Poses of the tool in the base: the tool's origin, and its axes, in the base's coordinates. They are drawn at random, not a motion.
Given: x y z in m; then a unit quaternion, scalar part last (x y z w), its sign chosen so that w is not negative.
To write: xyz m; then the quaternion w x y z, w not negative. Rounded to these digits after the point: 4 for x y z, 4 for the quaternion.
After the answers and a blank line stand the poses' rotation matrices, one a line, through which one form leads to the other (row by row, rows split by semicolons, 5 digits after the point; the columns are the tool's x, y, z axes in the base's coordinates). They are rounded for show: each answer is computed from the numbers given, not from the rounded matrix.
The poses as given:
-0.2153 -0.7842 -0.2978 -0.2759 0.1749 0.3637 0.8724
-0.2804 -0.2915 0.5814 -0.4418 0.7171 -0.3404 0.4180
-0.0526 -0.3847 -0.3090 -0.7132 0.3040 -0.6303 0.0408
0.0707 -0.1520 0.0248 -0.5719 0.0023 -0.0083 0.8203
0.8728 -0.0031 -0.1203 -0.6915 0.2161 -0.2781 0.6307
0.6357 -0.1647 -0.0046 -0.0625 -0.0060 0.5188 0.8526
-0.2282 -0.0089 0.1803 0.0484 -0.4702 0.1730 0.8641
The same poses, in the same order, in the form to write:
-0.2153 -0.7842 -0.2978 0.8724 -0.2759 0.1749 0.3637
-0.2804 -0.2915 0.5814 0.4180 -0.4418 0.7171 -0.3404
-0.0526 -0.3847 -0.3090 0.0408 -0.7132 0.3040 -0.6303
0.0707 -0.1520 0.0248 0.8203 -0.5719 0.0023 -0.0083
0.8728 -0.0031 -0.1203 0.6307 -0.6915 0.2161 -0.2781
0.6357 -0.1647 -0.0046 0.8526 -0.0625 -0.0060 0.5188
-0.2282 -0.0089 0.1803 0.8641 0.0484 -0.4702 0.1730

0.67429 -0.73104 0.10447; 0.53804 0.58323 0.60857; -0.50582 -0.35414 0.78659
-0.26019 -0.34905 0.90026; -0.91819 0.37789 -0.11886; -0.29871 -0.85753 -0.41882
0.02062 -0.38219 0.92385; -0.48505 -0.81184 -0.32502; 0.87424 -0.44141 -0.20212
0.99985 0.01099 0.01327; -0.01625 0.34575 0.93819; 0.00572 -0.93826 0.34587
0.75192 0.05193 0.65721; -0.64967 -0.11103 0.75207; 0.11202 -0.99246 -0.04975
0.46163 -0.88389 -0.07508; 0.88539 0.45389 0.10035; -0.05462 -0.11280 0.99212
0.49798 -0.34448 -0.79583; 0.25346 0.93546 -0.24633; 0.82932 -0.07904 0.55315

